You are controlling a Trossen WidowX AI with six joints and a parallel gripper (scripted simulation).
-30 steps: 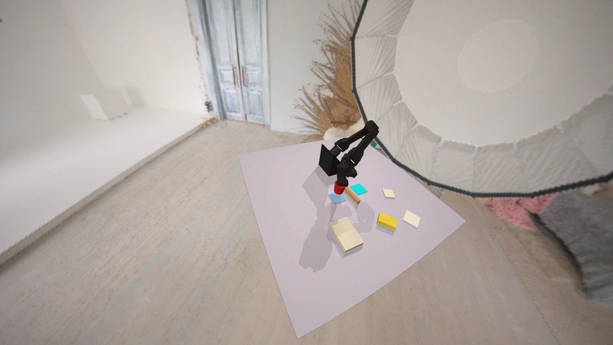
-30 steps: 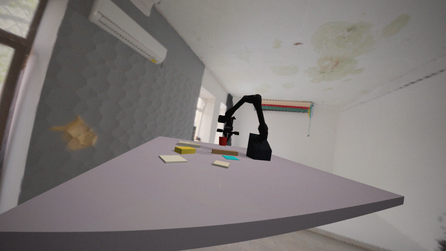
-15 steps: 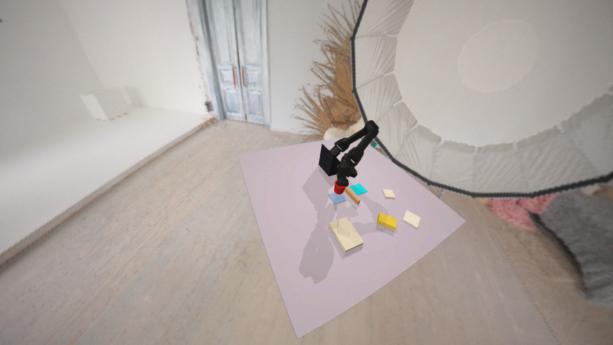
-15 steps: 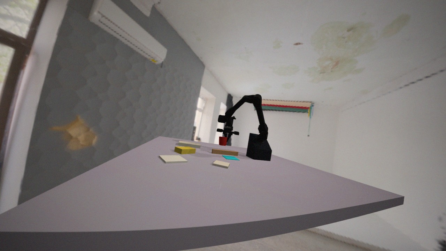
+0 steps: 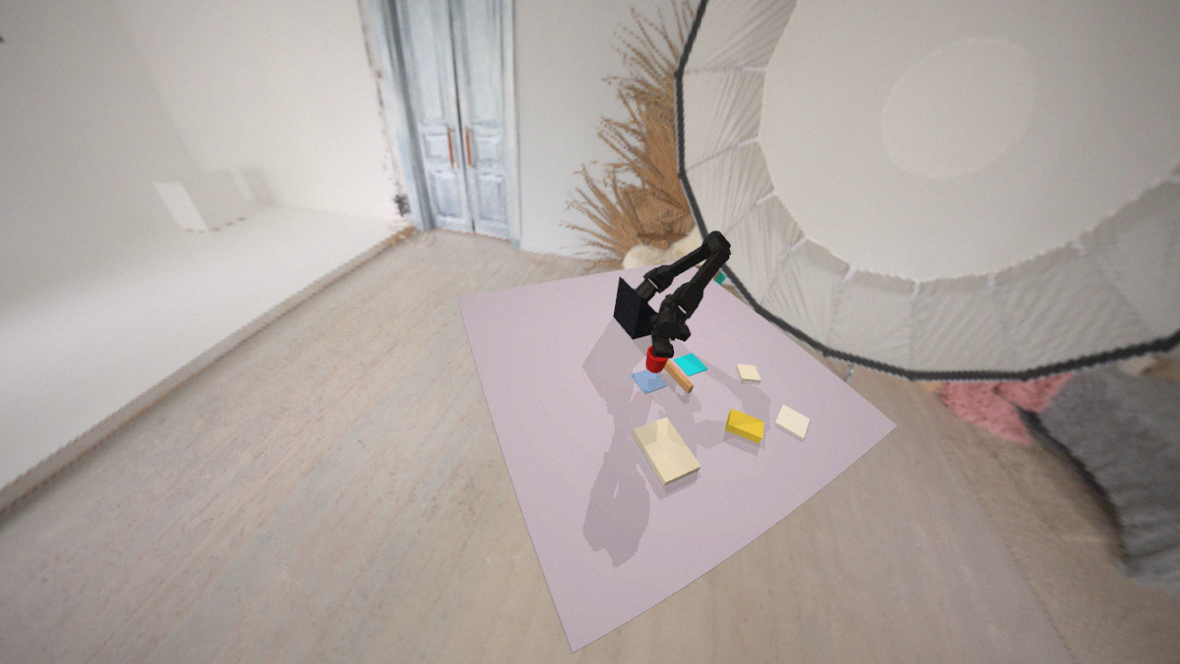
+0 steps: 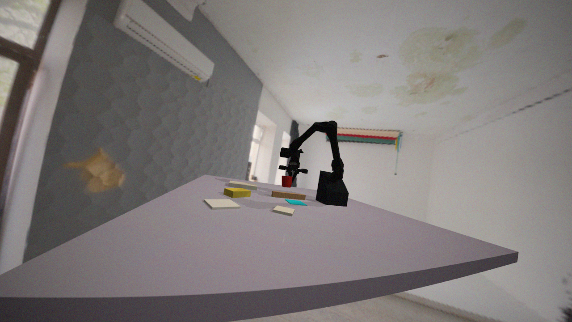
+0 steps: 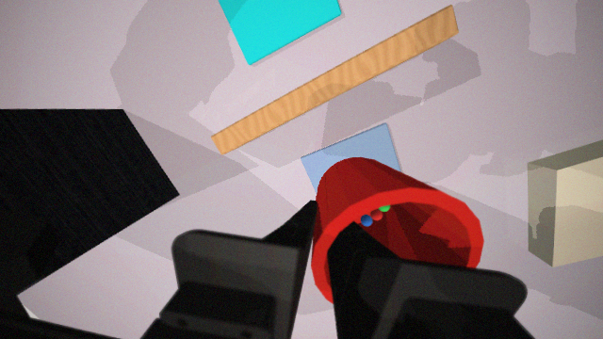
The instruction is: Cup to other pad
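The cyan pad is 3 cm ahead of my gripper tip, 17 cm to the left of it and 10 cm below it. The rest, counted from my gripper tip: red cup (2 cm ahead, 2 cm to the right); then wooden bar (3 cm ahead, 7 cm to the left, 8 cm below); then light blue pad (3 cm ahead, 3 cm to the right, 10 cm below).
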